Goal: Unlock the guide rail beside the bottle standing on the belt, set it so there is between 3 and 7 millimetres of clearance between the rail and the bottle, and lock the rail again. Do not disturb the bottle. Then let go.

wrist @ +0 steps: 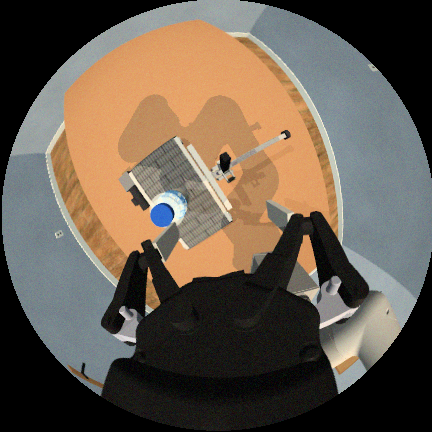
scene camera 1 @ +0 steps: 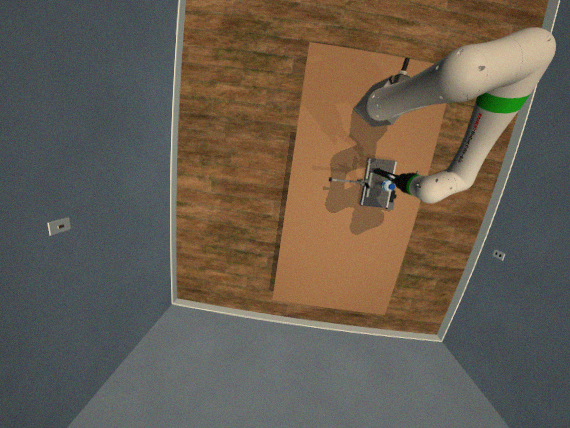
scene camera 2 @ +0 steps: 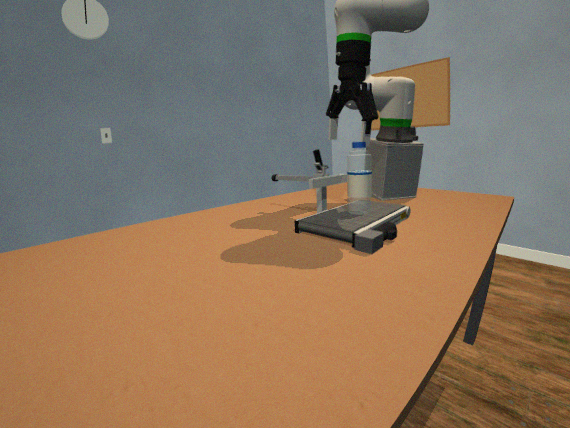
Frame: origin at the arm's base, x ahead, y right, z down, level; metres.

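Seen in the pictures: gripper, fingertip midpoint: (wrist: 220,219) (scene camera 2: 347,142); arm's base, origin of the base link: (scene camera 2: 394,140).
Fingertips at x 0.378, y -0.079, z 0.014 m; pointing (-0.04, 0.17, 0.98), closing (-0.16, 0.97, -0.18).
Offsets run from my fingertips to a thing's middle. "spot": to the spot under its first point. Level surfaces: height alone.
The bottle @(dy -0.077, dx +0.042, dz +0.095 m) (scene camera 1: 389,186) (scene camera 2: 359,172) (wrist: 176,204), white with a blue cap, stands upright on the dark belt @(dy -0.074, dx +0.045, dz +0.204 m) (scene camera 2: 330,220) (wrist: 210,227). The pale guide rail @(spot: dy +0.010, dx +0.075, dz +0.108 m) (scene camera 2: 327,181) (wrist: 210,177) runs along the belt's side, and bare belt shows between it and the bottle in the wrist view. A black lock lever @(dy +0.047, dx +0.075, dz +0.044 m) (scene camera 2: 318,159) (wrist: 225,161) stands tilted up at the rail's clamp. My gripper (scene camera 2: 349,131) (wrist: 220,219) is open and empty, above rail height. One fingertip appears close to the bottle cap; their exact distance is unclear. The lever's lock state cannot be told.
A rod @(spot: dy +0.147, dx +0.086, dz +0.106 m) (scene camera 2: 295,178) (wrist: 257,150) with a black end knob extends outward from the clamp. A dark box (scene camera 2: 369,241) (wrist: 125,180) sits on the belt's opposite side. The arm's grey pedestal (scene camera 2: 397,170) stands behind the belt on the tabletop @(dz +0.223 m) (scene camera 1: 330,260) (scene camera 2: 200,320).
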